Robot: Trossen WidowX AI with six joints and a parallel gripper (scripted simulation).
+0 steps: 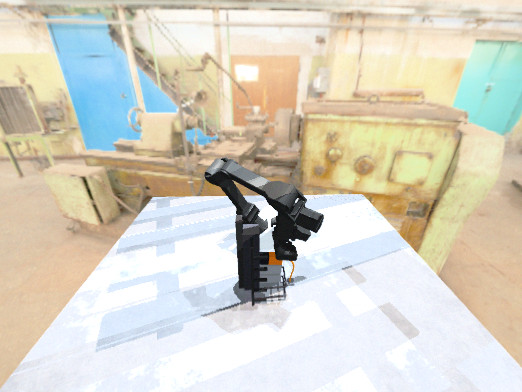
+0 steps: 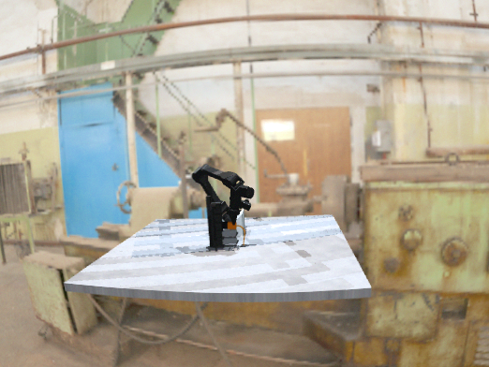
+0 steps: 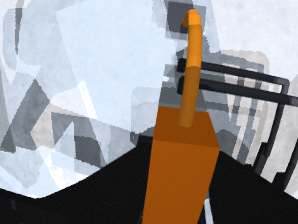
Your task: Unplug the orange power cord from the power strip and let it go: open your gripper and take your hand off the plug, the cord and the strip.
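Now: the orange plug 3 cm to the right of my gripper tip.
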